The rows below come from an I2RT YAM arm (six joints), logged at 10 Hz.
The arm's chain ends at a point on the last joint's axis. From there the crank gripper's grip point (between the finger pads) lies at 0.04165 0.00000 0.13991 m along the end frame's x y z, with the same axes.
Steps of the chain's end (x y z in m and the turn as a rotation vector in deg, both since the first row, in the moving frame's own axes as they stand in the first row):
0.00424 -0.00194 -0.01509 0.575 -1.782 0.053
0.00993 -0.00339 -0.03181 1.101 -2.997 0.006
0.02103 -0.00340 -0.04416 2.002 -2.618 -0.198
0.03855 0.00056 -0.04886 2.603 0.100 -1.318
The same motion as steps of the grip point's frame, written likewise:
-0.00013 -0.00331 -0.01387 0.575 -1.782 0.053
0.00256 -0.00609 -0.02985 1.101 -2.997 0.006
0.01459 -0.00845 -0.04249 2.002 -2.618 -0.198
0.03871 -0.00675 -0.04910 2.603 0.100 -1.318

